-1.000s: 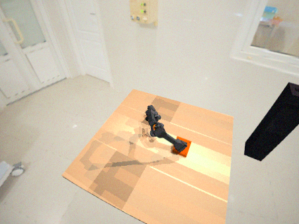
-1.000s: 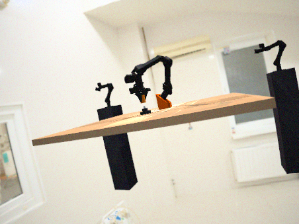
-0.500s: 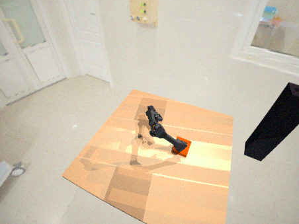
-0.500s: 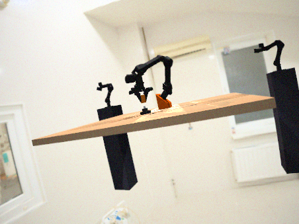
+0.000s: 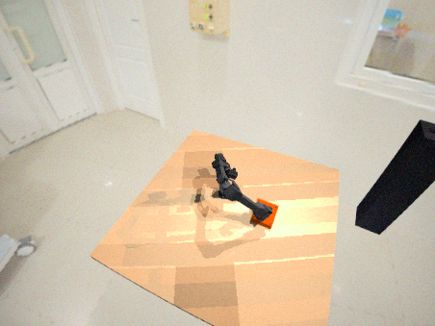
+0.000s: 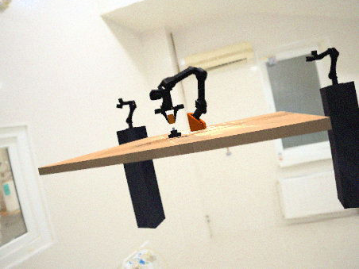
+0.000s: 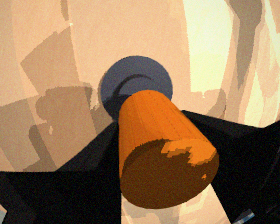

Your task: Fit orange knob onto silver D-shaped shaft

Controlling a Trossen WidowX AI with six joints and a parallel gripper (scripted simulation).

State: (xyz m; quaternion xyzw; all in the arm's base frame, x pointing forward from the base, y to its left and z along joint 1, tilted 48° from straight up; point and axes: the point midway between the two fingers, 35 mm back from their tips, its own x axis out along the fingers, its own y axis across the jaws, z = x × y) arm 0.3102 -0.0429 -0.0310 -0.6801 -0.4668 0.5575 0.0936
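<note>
Now: gripper tip 60 mm above the dark round pedestal. Round my gripper tip: orange knob 30 mm above.
</note>
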